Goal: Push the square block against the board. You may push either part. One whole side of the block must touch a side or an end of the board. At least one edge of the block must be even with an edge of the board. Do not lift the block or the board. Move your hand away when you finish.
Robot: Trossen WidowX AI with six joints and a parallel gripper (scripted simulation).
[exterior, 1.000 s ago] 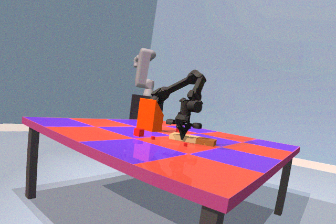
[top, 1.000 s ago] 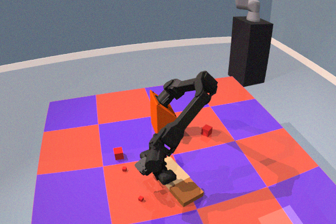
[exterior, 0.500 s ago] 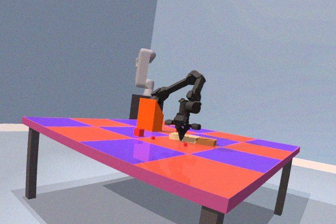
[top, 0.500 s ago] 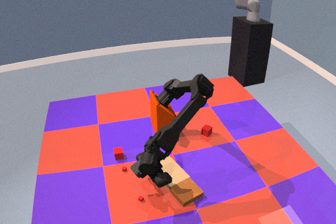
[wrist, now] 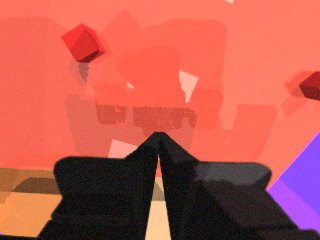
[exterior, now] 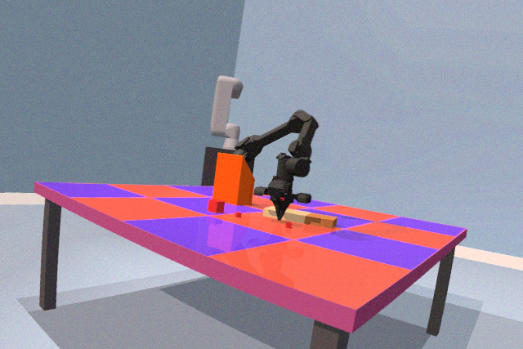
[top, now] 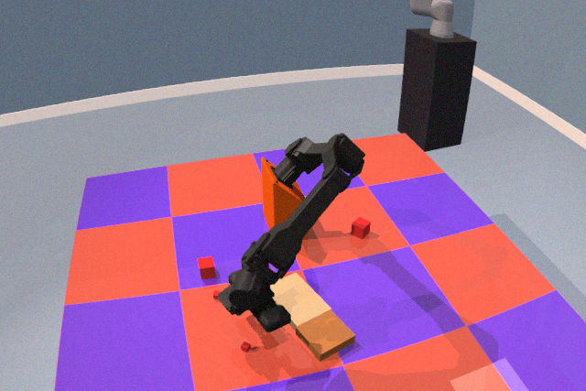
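My gripper tip is 100 mm to the right of the board, 20 mm past it and 10 mm below it. The rest, counted from my gripper tip: brown square block 120 mm to the left, 100 mm ahead, 10 mm above.
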